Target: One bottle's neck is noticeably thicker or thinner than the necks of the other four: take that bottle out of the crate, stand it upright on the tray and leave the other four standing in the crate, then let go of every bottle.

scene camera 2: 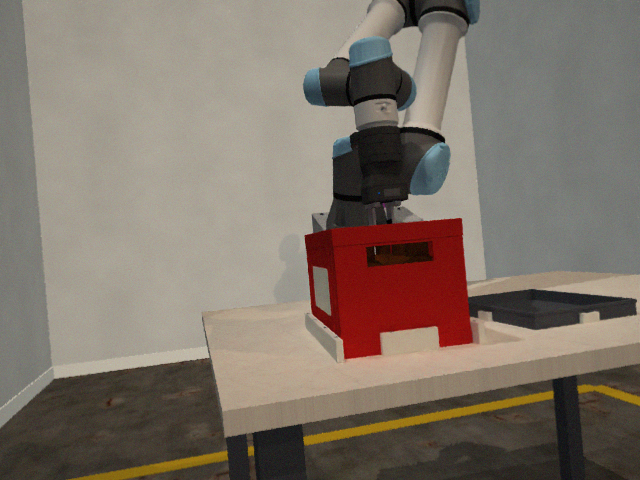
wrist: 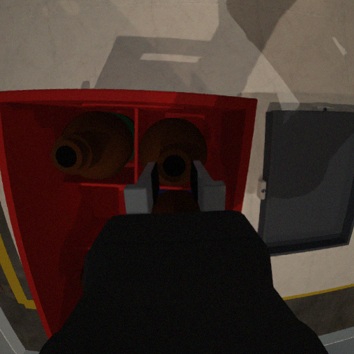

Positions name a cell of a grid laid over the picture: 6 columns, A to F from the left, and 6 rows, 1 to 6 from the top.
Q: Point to a pale rail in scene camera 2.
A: At D5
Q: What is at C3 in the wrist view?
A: A brown bottle.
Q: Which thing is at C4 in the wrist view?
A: The gripper.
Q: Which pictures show the gripper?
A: Scene camera 2 and the wrist view: all of them.
